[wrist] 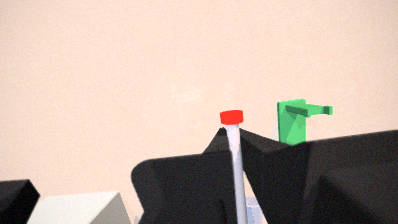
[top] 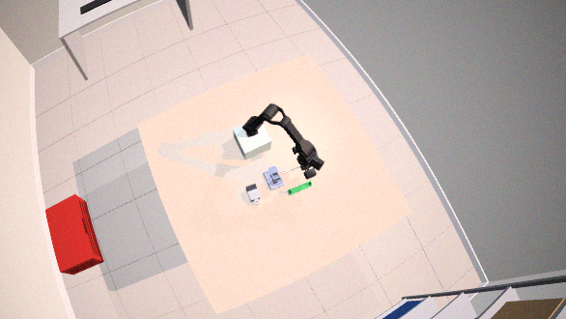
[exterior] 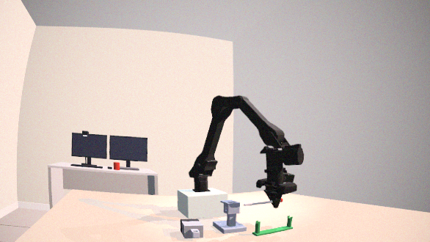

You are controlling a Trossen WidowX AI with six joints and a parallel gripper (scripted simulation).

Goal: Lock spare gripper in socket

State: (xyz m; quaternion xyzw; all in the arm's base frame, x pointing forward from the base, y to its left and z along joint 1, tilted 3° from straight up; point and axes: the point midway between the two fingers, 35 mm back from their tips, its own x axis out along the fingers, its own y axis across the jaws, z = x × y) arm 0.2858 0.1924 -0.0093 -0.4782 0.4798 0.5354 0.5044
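Right now the green rack is 9 cm ahead of my gripper tip, 6 cm to the right of it and 4 cm below it. Also, from my gripper tip: socket: 17 cm to the right, 1 cm below; then spare gripper: 31 cm to the right, 5 cm ahead, 4 cm below.
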